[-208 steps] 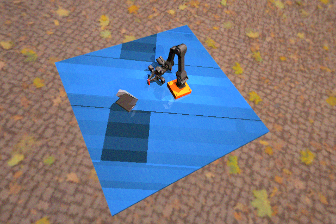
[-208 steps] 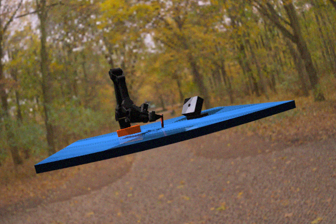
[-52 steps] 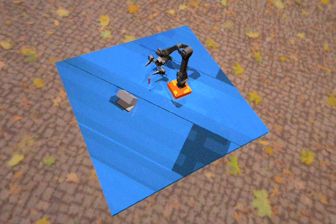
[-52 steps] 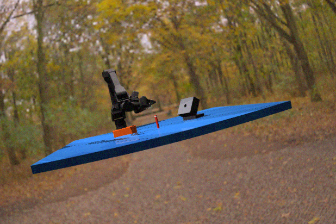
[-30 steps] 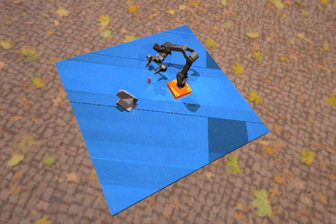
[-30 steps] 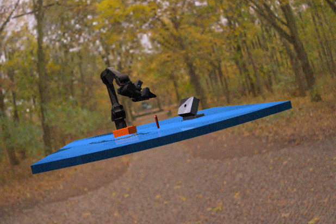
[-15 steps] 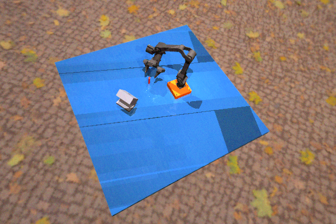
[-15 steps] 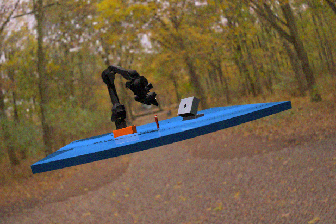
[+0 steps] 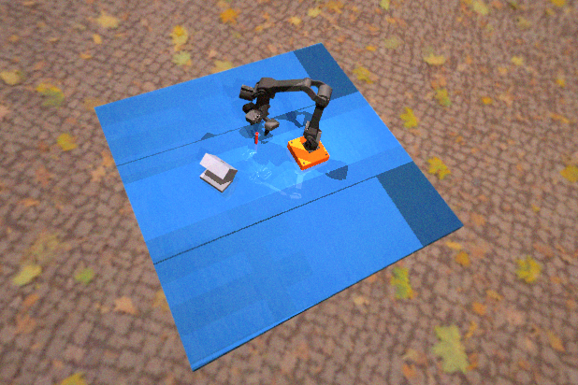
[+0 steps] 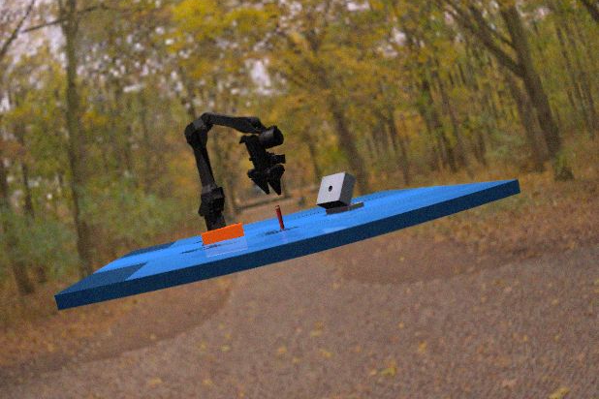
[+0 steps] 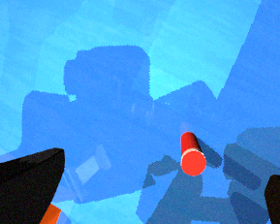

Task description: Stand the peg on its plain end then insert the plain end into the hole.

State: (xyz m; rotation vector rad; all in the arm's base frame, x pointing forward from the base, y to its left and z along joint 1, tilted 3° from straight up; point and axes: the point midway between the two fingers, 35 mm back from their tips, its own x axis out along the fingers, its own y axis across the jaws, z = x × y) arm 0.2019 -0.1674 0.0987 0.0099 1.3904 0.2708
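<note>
Right now the red peg is 60 mm below my gripper tip and 10 mm to the right of it. Round my gripper tip: dark foot 260 mm ahead, 110 mm below, 70 mm to the left; grey sloped panel 240 mm ahead, 60 mm to the left, 40 mm below.
</note>
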